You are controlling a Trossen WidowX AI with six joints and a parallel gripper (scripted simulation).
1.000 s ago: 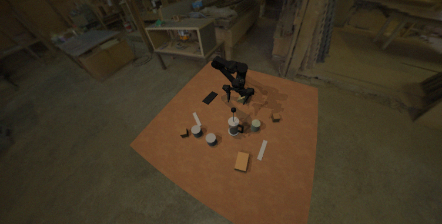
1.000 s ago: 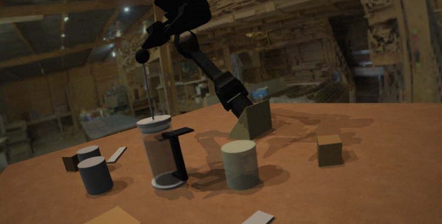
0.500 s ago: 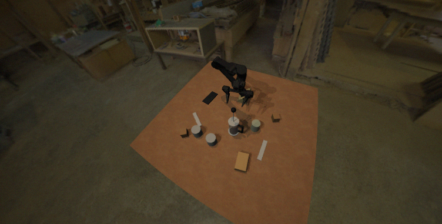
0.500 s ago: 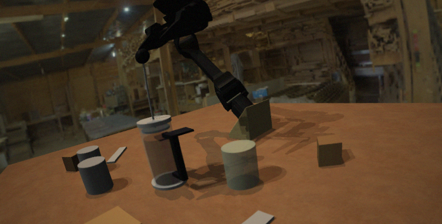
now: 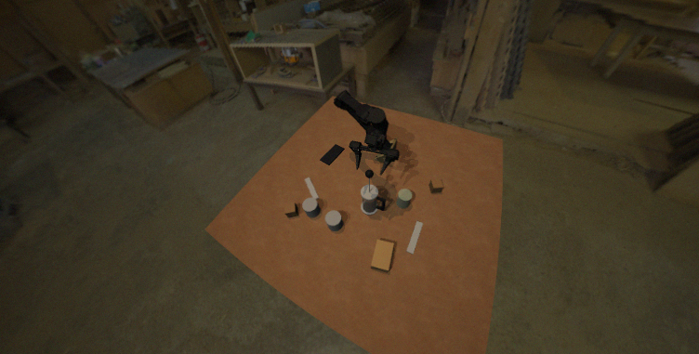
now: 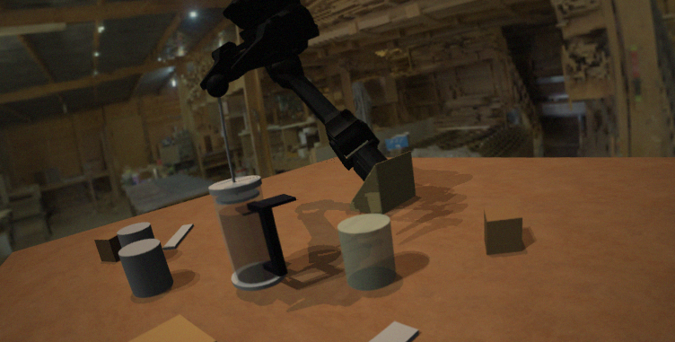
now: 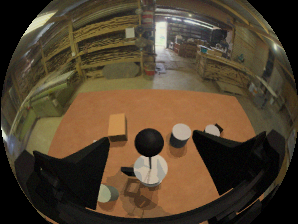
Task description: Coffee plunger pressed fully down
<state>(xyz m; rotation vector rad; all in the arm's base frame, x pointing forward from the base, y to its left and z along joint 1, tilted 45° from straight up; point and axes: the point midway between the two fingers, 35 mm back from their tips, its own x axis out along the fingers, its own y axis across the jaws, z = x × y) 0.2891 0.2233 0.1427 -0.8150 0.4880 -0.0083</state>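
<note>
My gripper tip is now 15 cm above the coffee press and 2 cm to the right of it. Also, from my gripper tip: pale green cylinder (24 cm below, 14 cm to the left, 10 cm behind); then black plate (35 cm to the right, 28 cm below, 20 cm behind).
</note>
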